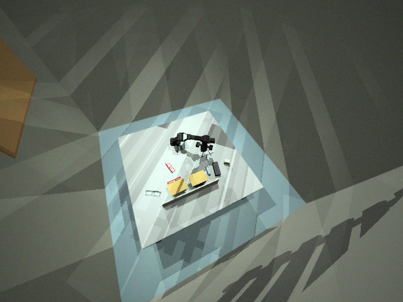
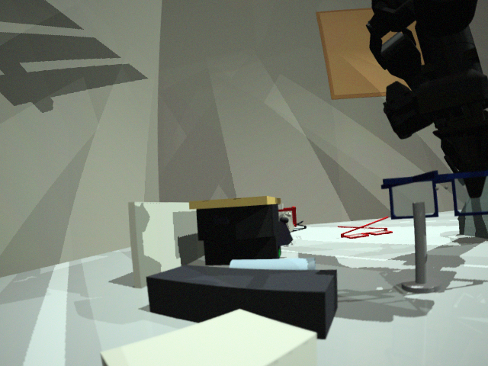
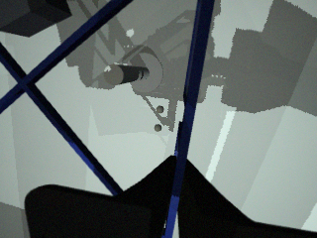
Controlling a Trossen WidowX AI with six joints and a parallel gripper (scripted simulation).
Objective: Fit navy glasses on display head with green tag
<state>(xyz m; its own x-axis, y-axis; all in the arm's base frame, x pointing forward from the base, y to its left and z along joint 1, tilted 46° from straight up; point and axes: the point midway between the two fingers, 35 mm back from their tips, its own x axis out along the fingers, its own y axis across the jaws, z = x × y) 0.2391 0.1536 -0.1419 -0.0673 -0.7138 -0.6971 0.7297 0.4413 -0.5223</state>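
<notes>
The grey stand post is 7 cm ahead of my gripper tip, 1 cm to the right of it and 6 cm below it. Round my gripper tip: light blue cylinder (21 cm ahead, 8 cm to the right, 7 cm below); then dark block (25 cm ahead, 1 cm to the left, 7 cm below); then cream box (24 cm ahead, 16 cm to the left, 6 cm below).
</notes>
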